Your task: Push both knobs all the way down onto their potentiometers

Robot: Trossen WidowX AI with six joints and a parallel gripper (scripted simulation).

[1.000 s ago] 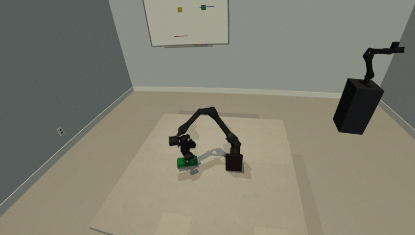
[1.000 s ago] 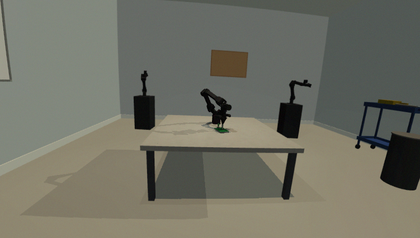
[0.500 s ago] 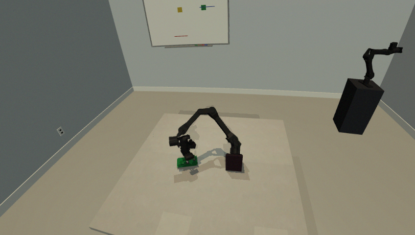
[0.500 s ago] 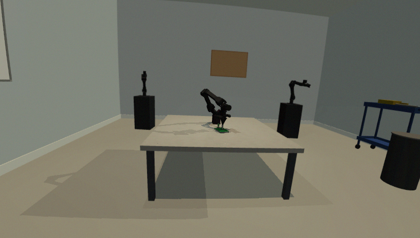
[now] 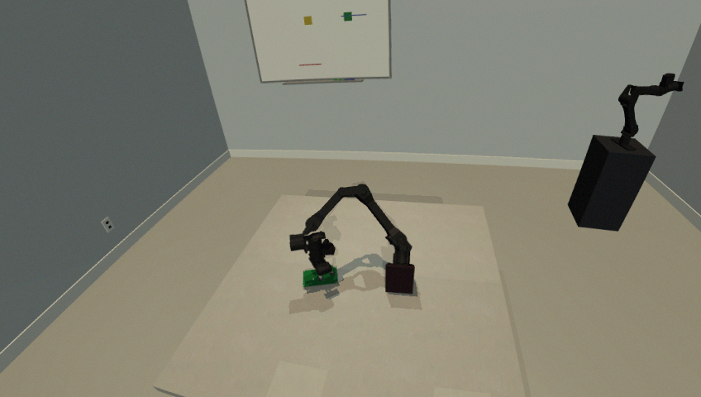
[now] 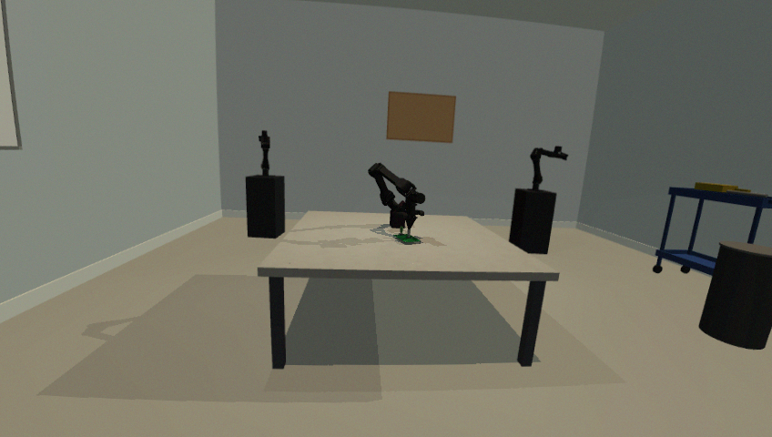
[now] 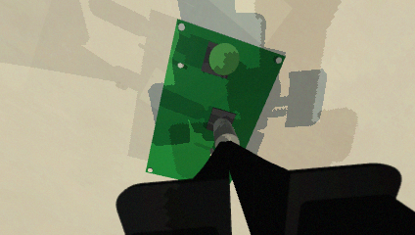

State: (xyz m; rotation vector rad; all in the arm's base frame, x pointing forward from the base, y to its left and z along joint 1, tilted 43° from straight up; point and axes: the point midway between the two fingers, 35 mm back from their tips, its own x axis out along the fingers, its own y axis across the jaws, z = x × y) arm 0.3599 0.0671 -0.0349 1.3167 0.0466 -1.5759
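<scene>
Now: gripper tip 2 cm above the white knob. From my gripper tip the other things lie so: green knob 4 cm to the right, 4 cm behind, 2 cm below.
</scene>
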